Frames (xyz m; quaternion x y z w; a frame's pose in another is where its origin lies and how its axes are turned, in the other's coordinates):
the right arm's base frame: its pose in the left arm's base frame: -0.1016 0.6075 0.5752 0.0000 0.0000 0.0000 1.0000
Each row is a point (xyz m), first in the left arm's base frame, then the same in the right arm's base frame.
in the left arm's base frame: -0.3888 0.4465 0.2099
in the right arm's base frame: -0.2872 -0.1610 -0.3653
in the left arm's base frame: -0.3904 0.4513 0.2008
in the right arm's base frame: -0.2888 -0.1562 -0.3744
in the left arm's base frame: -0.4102 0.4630 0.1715
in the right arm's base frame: -0.3086 -0.1445 -0.4037
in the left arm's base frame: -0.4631 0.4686 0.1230
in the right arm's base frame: -0.3615 -0.1389 -0.4522
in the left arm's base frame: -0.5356 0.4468 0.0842
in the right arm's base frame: -0.4340 -0.1607 -0.4910
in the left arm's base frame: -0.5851 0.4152 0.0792
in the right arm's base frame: -0.4835 -0.1923 -0.4960
